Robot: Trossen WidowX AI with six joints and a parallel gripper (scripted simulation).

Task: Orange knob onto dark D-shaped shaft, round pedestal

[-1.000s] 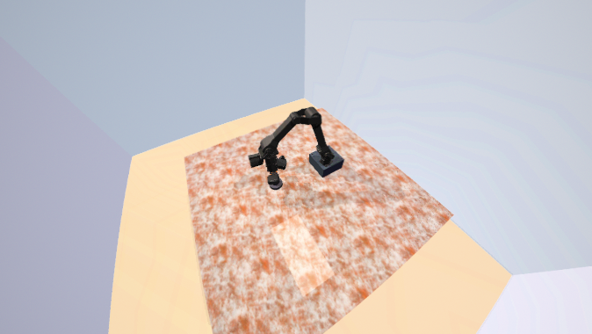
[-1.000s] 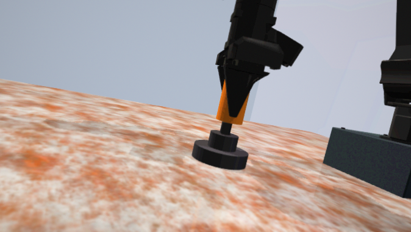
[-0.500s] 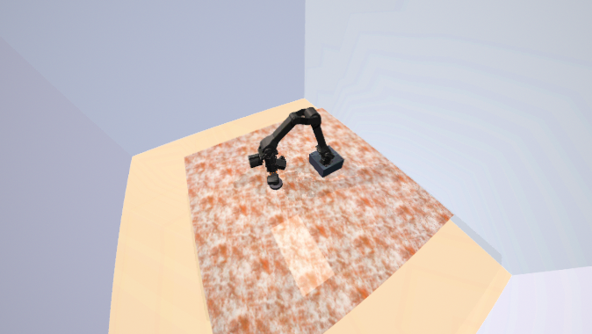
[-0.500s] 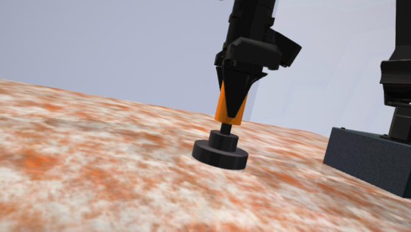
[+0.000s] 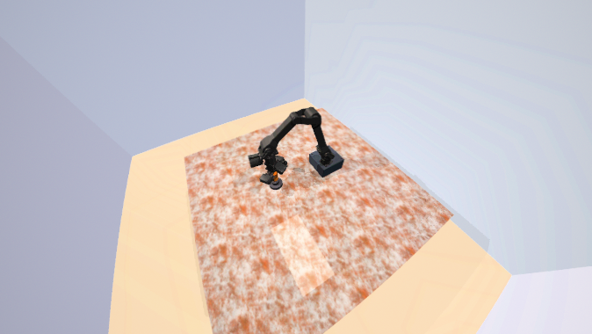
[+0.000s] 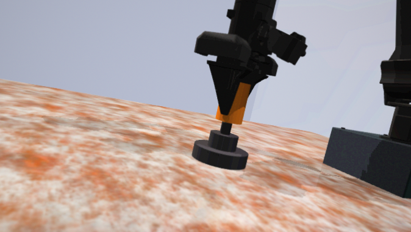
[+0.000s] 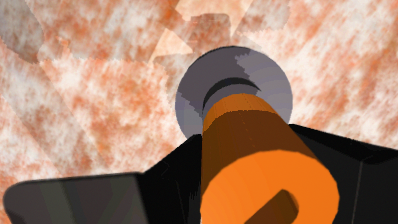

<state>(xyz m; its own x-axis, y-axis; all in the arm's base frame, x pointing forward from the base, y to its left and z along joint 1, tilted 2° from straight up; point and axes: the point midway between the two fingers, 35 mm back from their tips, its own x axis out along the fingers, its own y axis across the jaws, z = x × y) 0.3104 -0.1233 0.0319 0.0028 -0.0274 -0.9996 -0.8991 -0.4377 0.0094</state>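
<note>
Now: the orange knob 2 cm above my gripper tip. Also, from my gripper tip: pedestal (4 cm below).
</note>
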